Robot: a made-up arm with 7 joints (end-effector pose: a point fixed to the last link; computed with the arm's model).
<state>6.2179 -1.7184 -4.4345 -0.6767 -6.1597 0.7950 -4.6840</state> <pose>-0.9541 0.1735 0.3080 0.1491 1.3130 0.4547</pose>
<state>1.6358 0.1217 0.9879 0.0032 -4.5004 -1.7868 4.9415</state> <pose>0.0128 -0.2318 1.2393 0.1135 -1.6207 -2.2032</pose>
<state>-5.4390 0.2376 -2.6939 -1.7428 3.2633 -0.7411 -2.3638</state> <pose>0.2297 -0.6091 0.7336 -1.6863 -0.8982 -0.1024</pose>
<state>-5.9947 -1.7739 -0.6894 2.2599 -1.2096 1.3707 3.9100</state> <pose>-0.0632 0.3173 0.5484 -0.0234 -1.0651 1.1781</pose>
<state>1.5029 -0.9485 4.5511 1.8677 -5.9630 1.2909 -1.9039</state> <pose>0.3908 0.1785 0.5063 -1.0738 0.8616 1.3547</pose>
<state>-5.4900 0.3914 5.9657 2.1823 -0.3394 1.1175 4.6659</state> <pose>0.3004 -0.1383 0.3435 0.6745 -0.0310 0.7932</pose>
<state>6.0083 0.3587 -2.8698 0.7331 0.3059 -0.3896 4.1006</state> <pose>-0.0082 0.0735 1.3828 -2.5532 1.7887 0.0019</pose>
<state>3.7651 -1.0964 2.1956 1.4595 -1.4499 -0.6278 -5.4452</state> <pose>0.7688 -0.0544 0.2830 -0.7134 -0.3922 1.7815</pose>
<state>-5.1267 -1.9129 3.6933 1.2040 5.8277 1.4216 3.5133</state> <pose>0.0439 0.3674 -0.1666 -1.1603 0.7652 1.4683</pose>
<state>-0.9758 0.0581 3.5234 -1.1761 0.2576 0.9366 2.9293</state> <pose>0.3760 0.3106 1.1458 2.6596 0.9423 -0.3395</pose>
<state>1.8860 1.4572 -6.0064 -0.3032 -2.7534 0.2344 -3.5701</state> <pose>-0.2657 -0.9363 0.7152 -1.3081 1.9580 1.0224</pose>
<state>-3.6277 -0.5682 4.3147 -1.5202 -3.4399 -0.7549 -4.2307</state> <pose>-0.1109 0.5303 1.0007 2.0981 0.8639 -0.3232</pose>
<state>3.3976 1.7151 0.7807 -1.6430 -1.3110 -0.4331 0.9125</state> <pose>-0.5276 -0.2025 0.8024 -0.3782 2.9797 0.5161</pose>
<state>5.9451 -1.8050 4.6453 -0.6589 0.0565 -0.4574 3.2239</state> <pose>-0.6637 -0.6769 0.2413 -1.5057 0.0051 -0.1774</pose>
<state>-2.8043 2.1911 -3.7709 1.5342 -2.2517 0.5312 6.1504</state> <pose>-0.5106 0.5874 0.4493 1.1495 1.4277 -0.9233</pose>
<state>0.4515 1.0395 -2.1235 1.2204 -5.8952 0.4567 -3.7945</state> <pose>0.5509 0.2655 0.9280 1.8067 -0.4417 0.0790</pose>
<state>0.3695 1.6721 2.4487 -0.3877 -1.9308 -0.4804 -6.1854</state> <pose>0.9719 -0.1959 0.2091 1.9679 -0.4144 -1.8343</pose>
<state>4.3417 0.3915 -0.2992 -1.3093 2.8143 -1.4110 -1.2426</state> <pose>0.1322 -0.0516 1.2146 2.6923 0.6558 0.5502</pose>
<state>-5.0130 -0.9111 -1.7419 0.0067 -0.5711 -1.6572 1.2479</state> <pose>-0.3023 0.5562 1.0350 -2.2198 -0.3949 -1.0186</pose>
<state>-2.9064 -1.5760 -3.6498 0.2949 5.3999 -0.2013 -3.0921</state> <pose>1.0037 -0.1821 0.2489 0.7224 -1.2911 -1.3344</pose>
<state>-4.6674 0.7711 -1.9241 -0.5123 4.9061 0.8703 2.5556</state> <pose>-0.3066 -0.6280 1.0792 -2.2780 1.7118 -0.5533</pose>
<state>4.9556 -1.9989 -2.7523 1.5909 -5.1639 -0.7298 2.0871</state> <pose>-0.1701 -0.1860 -0.2862 0.3086 -0.1609 -1.7419</pose>
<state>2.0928 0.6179 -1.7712 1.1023 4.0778 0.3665 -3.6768</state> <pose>0.2420 -0.5163 1.0860 -2.6835 0.4187 0.9626</pose>
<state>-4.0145 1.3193 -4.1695 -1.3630 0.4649 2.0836 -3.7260</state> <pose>-0.1877 -0.6927 0.4642 -2.4511 1.0732 -0.6897</pose>
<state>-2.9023 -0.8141 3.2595 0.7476 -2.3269 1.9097 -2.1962</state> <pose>0.7189 -0.0887 0.8131 1.9511 -1.2038 0.7268</pose>
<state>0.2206 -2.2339 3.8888 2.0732 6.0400 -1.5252 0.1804</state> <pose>-0.0333 0.3479 -0.0614 0.7982 0.2615 0.4731</pose>
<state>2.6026 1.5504 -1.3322 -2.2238 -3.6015 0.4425 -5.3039</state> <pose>-0.2741 0.3423 0.4624 1.3589 -0.5970 -0.1192</pose>
